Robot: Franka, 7 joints.
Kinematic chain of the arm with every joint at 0, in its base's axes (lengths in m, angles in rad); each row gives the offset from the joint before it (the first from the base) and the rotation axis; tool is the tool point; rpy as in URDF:
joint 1: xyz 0 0 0.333 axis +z
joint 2: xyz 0 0 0 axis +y
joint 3: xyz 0 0 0.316 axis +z
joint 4: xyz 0.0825 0 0 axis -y
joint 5: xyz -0.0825 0 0.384 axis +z
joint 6: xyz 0 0 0 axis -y
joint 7: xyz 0.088 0 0 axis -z
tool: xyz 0 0 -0.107 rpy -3.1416 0 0
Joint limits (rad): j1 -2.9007..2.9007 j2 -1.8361..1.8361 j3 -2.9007..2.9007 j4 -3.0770..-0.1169 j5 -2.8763..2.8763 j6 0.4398..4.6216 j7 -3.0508..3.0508
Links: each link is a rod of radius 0.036 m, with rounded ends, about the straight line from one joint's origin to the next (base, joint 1, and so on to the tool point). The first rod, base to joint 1, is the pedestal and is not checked.
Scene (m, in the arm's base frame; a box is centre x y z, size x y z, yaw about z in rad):
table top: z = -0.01
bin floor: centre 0.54 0.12 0 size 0.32 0.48 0.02 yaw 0.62
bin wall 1: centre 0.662 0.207 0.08 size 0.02 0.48 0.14 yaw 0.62
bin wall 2: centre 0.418 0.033 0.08 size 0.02 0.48 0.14 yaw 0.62
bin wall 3: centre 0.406 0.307 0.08 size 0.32 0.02 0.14 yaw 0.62
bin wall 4: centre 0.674 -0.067 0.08 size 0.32 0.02 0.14 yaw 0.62
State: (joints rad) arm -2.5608 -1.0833 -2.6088 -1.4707 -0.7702 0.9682 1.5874
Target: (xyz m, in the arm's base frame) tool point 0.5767 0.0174 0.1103
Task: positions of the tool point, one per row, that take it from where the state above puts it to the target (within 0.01 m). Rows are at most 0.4 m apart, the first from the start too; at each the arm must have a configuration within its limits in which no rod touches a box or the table.
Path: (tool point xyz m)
1: 0.0944 0.5735 0.2213
2: -0.2072 0.5512 0.3699
3: -0.4474 0.3418 0.5031
4: -0.5245 0.0136 0.5952
5: -0.3971 -0.3120 0.6284
6: -0.1070 -0.5092 0.5975
7: 0.2350 -0.5023 0.5115
8: 0.4959 -0.2983 0.3914
9: 0.5767 0.0174 0.2658
10: 0.5819 0.0177 0.1888
11: 0.5767 0.0174 0.1103

